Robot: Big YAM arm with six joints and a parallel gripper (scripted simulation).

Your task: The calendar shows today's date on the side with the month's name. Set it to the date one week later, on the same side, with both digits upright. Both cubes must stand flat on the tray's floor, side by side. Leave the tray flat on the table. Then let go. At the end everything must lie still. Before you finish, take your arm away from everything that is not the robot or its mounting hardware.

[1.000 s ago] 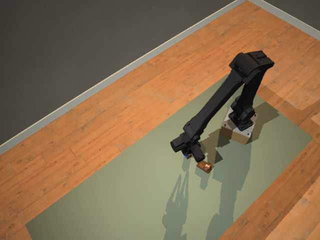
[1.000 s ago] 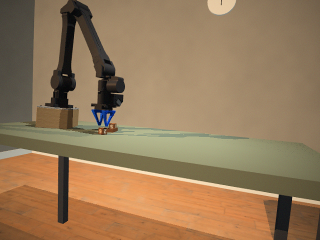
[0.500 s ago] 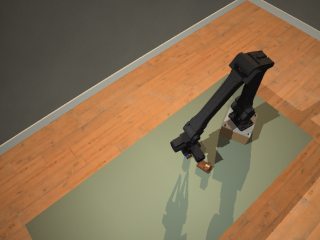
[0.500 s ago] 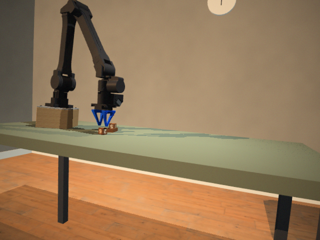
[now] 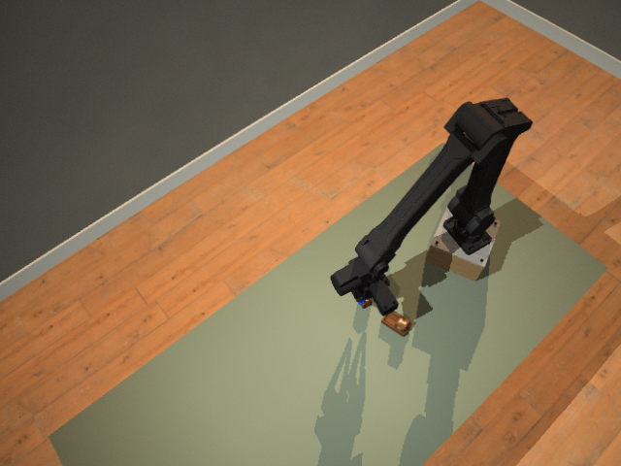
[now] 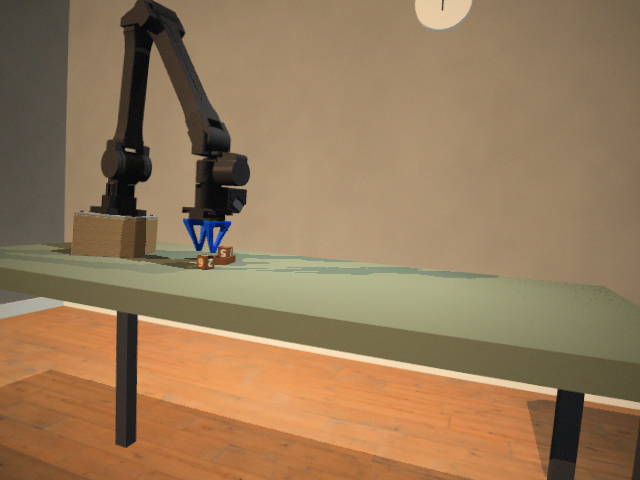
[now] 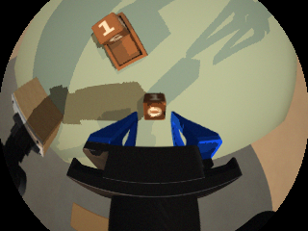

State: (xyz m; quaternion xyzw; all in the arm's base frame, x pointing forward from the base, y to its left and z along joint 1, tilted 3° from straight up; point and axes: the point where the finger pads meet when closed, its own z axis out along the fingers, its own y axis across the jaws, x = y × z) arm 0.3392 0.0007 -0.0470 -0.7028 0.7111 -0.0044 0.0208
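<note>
The brown digit cube lies 3 cm below my hand. The rest, counted from my hand: brown tray 10 cm to the left, 4 cm below, 4 cm behind.
</note>
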